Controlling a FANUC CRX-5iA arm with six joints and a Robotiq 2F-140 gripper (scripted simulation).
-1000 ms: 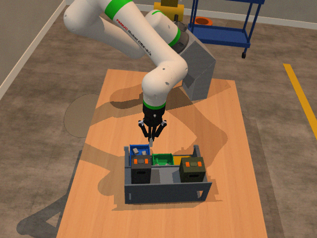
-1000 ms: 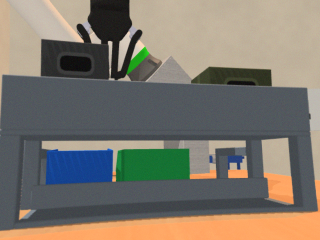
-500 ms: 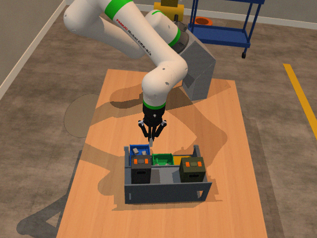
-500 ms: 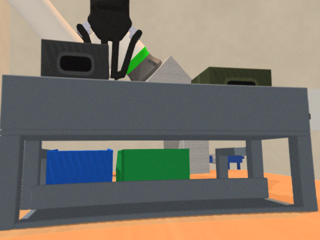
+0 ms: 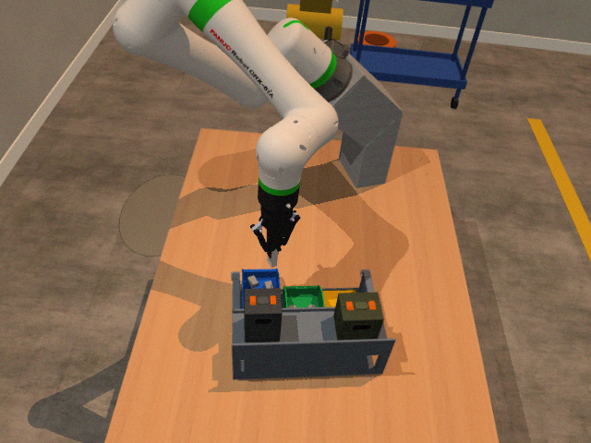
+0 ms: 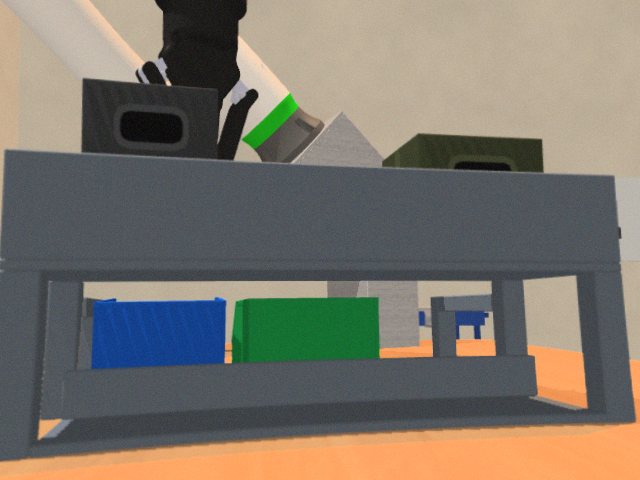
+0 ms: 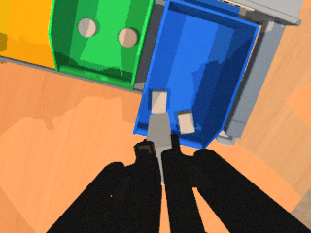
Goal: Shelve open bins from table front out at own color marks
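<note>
My hand is 30 mm short of the blue bin, 20 mm to the left of it and 130 mm above it. Round my hand: black box: 180 mm ahead, 10 mm below; then olive box: 140 mm ahead, 230 mm to the left, 30 mm below; then green bin: 60 mm ahead, 100 mm to the left, 130 mm below.
</note>
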